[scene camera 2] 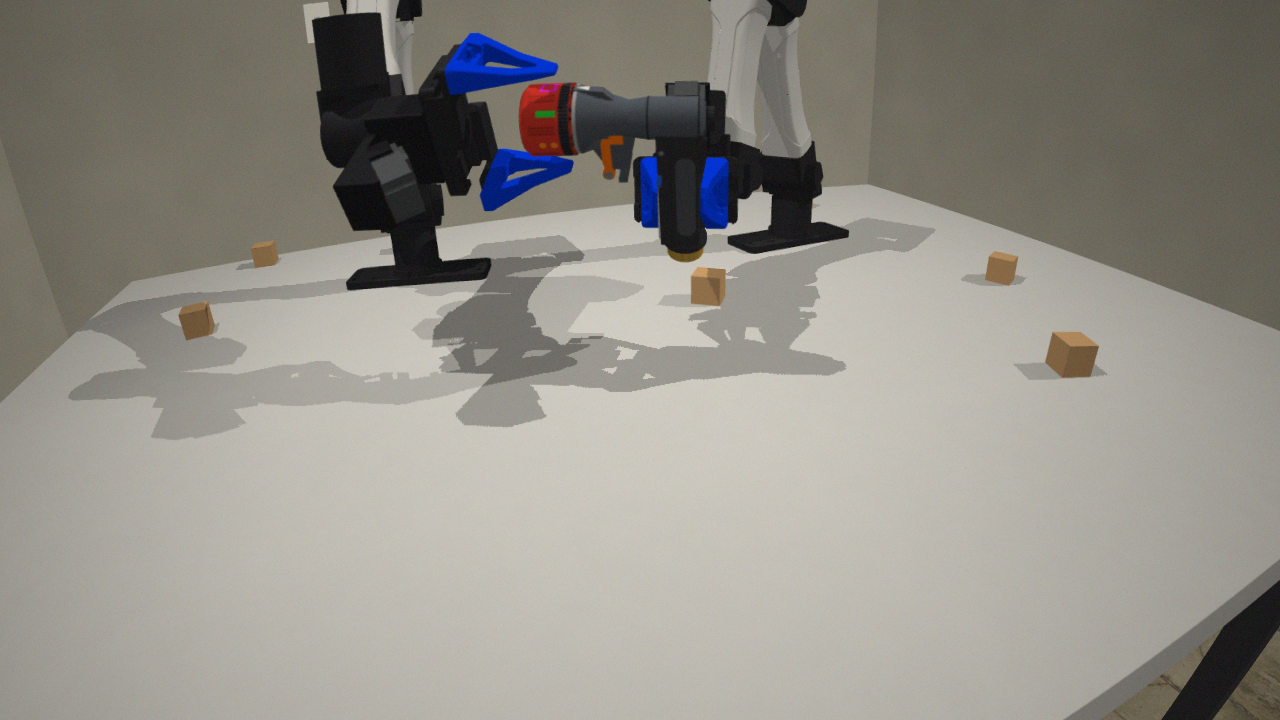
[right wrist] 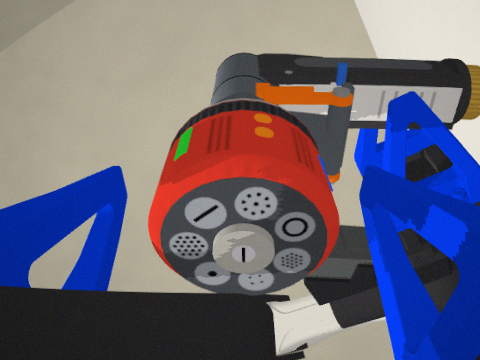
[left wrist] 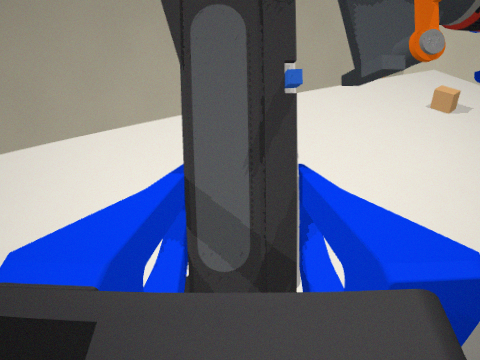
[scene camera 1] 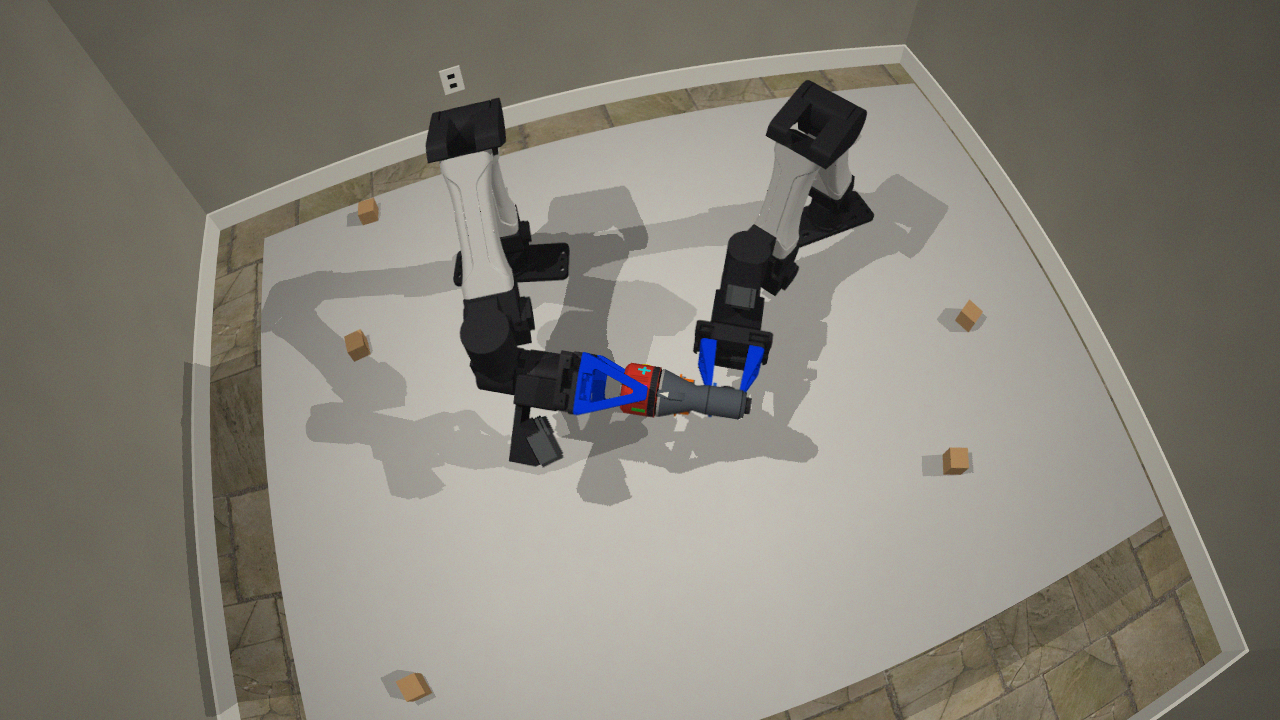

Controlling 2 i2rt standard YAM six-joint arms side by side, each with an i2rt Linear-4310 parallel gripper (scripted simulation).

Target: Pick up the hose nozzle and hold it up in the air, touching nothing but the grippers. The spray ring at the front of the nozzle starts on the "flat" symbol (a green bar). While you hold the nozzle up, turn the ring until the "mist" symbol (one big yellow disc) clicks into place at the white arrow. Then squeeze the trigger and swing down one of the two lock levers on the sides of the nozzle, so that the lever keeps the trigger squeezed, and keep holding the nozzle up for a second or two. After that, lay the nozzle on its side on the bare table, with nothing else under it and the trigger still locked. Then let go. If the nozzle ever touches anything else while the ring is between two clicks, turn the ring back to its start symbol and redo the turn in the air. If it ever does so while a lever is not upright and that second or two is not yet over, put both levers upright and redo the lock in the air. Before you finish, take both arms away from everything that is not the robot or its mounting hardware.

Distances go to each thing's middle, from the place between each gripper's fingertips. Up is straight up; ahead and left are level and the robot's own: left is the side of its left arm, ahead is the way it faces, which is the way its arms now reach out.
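Scene:
The red spray ring [scene camera 2: 545, 128] is where my right gripper is now, right at it. Counted from my left hand [scene camera 2: 678, 205], that ring is 100 mm to the right and 80 mm above. So going by its middle, the ring is nearer to my right gripper than to my left hand.

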